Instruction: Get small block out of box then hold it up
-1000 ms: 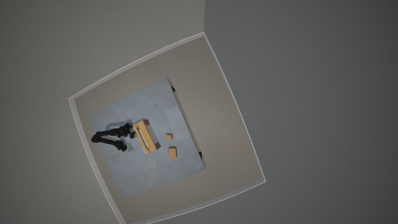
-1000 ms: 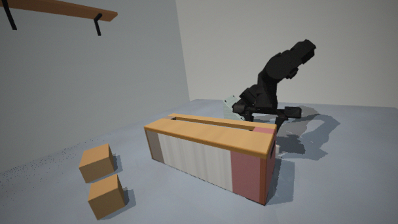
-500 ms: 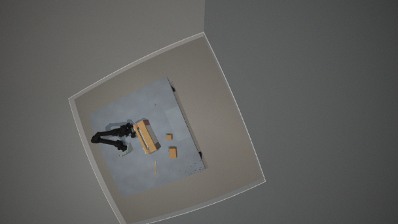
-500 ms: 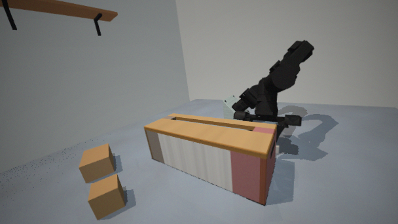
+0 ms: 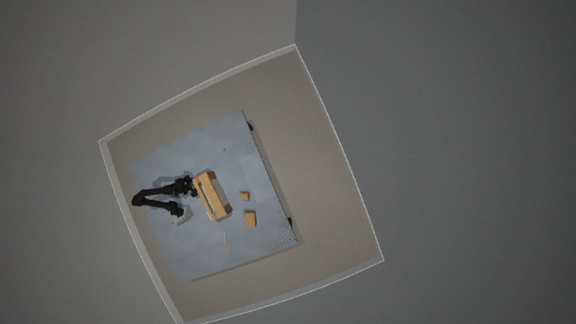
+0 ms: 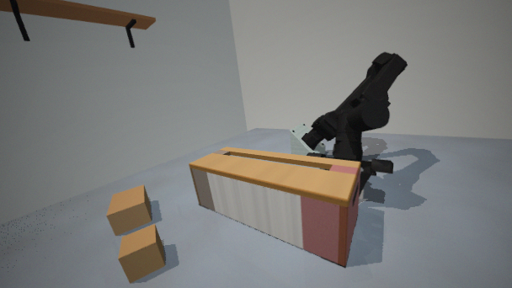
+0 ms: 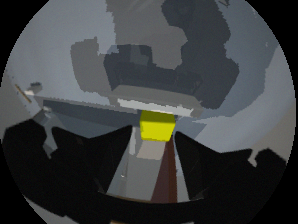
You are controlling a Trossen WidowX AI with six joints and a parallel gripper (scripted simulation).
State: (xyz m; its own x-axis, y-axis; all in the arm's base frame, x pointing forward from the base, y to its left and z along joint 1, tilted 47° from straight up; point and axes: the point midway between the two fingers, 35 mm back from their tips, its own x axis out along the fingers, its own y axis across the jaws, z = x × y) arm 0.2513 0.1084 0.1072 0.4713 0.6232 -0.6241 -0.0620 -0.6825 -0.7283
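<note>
The box is 16 cm to the right of my gripper tip, 5 cm ahead of it and 4 cm above it. The rest, counted from my gripper tip: thin stick 56 cm to the right, 7 cm behind, 1 cm below; then yellow block 2 cm behind.
</note>
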